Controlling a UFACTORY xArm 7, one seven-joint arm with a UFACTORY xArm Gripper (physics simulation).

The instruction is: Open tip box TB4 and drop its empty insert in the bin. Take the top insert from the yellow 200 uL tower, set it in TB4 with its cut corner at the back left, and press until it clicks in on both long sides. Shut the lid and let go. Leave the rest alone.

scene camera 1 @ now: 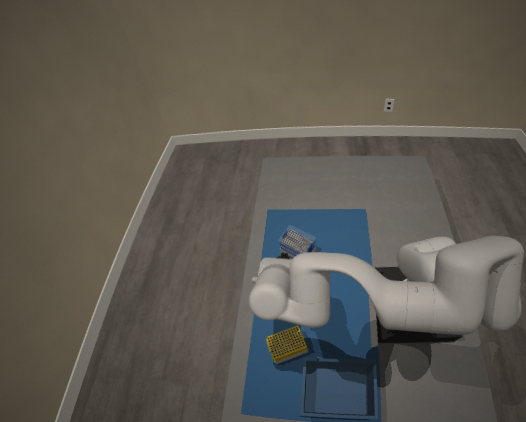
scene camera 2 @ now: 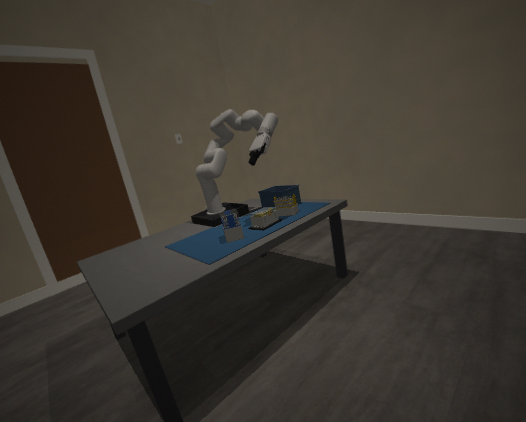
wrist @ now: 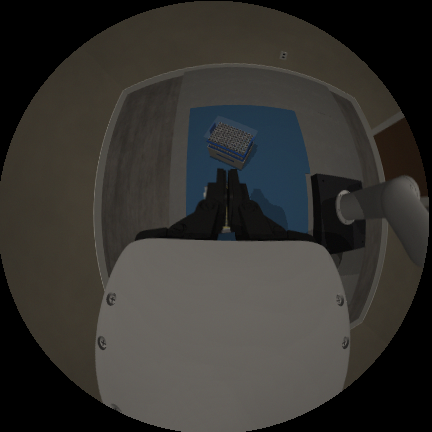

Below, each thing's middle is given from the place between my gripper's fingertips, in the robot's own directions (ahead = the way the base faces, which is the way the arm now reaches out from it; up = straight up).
The blue insert tower [wrist: 227, 140] is 260 mm below my hand, 180 mm to the right of it and 50 mm behind it.
